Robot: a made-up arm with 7 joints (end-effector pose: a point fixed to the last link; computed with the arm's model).
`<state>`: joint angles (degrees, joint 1 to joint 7).
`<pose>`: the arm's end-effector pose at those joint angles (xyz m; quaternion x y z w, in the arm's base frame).
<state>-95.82 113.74 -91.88 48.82 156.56 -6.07 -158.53</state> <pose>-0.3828 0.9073 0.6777 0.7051 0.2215 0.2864 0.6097</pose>
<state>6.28 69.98 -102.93 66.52 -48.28 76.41 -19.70</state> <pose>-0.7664 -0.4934 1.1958 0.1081 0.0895 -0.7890 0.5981</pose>
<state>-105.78 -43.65 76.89 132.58 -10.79 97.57 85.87</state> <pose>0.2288 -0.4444 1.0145 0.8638 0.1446 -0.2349 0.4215</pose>
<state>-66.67 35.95 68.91 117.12 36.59 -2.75 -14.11</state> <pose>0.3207 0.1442 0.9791 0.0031 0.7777 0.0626 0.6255</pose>
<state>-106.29 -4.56 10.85 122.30 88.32 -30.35 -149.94</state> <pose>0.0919 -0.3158 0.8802 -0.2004 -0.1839 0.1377 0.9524</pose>
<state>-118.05 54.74 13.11 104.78 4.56 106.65 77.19</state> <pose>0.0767 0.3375 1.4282 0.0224 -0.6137 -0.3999 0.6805</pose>
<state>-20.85 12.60 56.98 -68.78 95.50 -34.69 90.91</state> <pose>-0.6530 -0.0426 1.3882 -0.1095 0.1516 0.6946 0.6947</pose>
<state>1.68 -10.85 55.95 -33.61 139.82 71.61 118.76</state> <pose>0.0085 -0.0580 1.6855 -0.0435 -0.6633 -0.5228 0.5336</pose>
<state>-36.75 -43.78 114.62 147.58 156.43 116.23 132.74</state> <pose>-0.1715 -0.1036 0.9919 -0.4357 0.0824 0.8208 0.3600</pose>
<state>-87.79 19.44 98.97 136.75 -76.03 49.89 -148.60</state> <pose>0.3301 0.4081 0.9275 0.6353 -0.1264 -0.4672 0.6017</pose>
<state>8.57 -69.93 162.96 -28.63 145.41 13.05 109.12</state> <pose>0.9507 -0.2660 1.0109 0.3410 0.1542 -0.6334 0.6772</pose>
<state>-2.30 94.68 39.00 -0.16 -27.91 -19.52 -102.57</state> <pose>-0.9600 -0.0995 0.6672 -0.6737 -0.4083 -0.4497 0.4210</pose>
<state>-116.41 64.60 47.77 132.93 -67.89 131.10 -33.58</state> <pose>0.5005 0.2837 1.0072 -0.8734 0.3788 -0.0653 0.2990</pose>
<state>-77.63 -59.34 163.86 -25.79 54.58 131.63 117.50</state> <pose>0.1164 -0.5910 0.9999 -0.0234 0.2575 -0.4253 0.8673</pose>
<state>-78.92 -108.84 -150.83 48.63 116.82 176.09 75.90</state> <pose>-0.2456 -0.4785 0.7153 -0.3217 -0.4464 -0.0797 0.8312</pose>
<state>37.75 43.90 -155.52 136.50 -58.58 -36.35 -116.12</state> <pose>-0.1881 -0.4536 0.6461 0.3772 0.3176 0.7849 0.3753</pose>
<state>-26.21 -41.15 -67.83 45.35 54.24 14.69 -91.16</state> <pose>0.3728 -0.6976 1.2518 -0.3191 0.5421 -0.0759 0.7736</pose>
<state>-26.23 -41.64 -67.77 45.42 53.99 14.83 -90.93</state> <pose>0.3761 -0.6995 1.2464 -0.3166 0.5464 -0.0757 0.7717</pose>
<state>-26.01 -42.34 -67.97 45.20 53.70 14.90 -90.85</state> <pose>0.3840 -0.6997 1.2414 -0.3180 0.5521 -0.0736 0.7672</pose>
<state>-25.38 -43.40 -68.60 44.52 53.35 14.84 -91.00</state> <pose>0.3997 -0.6969 1.2365 -0.3257 0.5601 -0.0681 0.7586</pose>
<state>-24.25 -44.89 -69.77 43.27 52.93 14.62 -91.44</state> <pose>0.4251 -0.6897 1.2318 -0.3412 0.5707 -0.0583 0.7446</pose>
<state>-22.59 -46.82 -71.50 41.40 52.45 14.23 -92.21</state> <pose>0.4610 -0.6764 1.2267 -0.3655 0.5832 -0.0436 0.7242</pose>
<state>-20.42 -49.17 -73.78 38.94 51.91 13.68 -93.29</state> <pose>0.5070 -0.6554 1.2205 -0.3982 0.5966 -0.0243 0.6964</pose>
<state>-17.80 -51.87 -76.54 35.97 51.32 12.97 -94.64</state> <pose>0.5616 -0.6250 1.2121 -0.4379 0.6095 -0.0006 0.6608</pose>
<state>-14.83 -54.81 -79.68 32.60 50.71 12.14 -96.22</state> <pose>0.6218 -0.5841 1.2004 -0.4830 0.6202 0.0263 0.6176</pose>
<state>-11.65 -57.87 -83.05 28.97 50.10 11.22 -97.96</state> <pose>0.6837 -0.5330 1.1846 -0.5308 0.6271 0.0551 0.5674</pose>
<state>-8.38 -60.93 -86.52 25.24 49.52 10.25 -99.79</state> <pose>0.7434 -0.4731 1.1644 -0.5784 0.6295 0.0841 0.5119</pose>
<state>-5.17 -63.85 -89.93 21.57 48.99 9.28 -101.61</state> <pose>0.7967 -0.4078 1.1405 -0.6233 0.6270 0.1115 0.4538</pose>
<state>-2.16 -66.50 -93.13 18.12 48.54 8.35 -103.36</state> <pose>0.8410 -0.3412 1.1146 -0.6632 0.6203 0.1358 0.3962</pose>
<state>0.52 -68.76 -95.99 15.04 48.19 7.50 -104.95</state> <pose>0.8748 -0.2785 1.0890 -0.6965 0.6108 0.1560 0.3429</pose>
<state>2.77 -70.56 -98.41 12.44 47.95 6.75 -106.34</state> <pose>0.8987 -0.2238 1.0662 -0.7226 0.6003 0.1718 0.2966</pose>
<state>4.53 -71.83 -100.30 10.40 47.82 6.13 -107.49</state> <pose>0.9140 -0.1802 1.0486 -0.7419 0.5903 0.1832 0.2600</pose>
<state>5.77 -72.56 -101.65 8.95 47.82 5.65 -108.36</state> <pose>0.9225 -0.1494 1.0379 -0.7549 0.5820 0.1906 0.2347</pose>
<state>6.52 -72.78 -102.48 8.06 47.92 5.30 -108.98</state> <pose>0.9261 -0.1310 1.0343 -0.7626 0.5762 0.1947 0.2203</pose>
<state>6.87 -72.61 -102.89 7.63 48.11 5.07 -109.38</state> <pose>0.9264 -0.1228 1.0367 -0.7665 0.5725 0.1964 0.2150</pose>
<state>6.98 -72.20 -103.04 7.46 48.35 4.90 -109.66</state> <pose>0.9249 -0.1208 1.0427 -0.7681 0.5701 0.1968 0.2151</pose>
